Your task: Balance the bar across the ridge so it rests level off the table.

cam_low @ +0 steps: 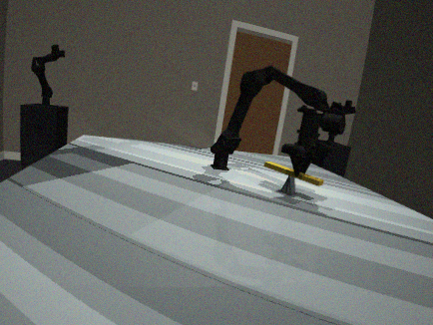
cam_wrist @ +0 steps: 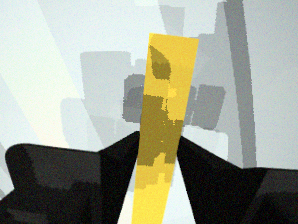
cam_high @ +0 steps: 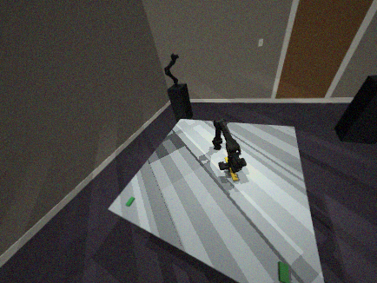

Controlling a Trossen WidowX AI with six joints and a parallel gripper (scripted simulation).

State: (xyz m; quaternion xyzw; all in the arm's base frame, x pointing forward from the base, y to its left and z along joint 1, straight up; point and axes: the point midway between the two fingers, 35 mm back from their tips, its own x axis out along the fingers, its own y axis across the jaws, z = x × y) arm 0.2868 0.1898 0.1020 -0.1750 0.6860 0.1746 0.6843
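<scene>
My gripper tip is 2 cm past the yellow bar and 1 cm to the left of it.
</scene>
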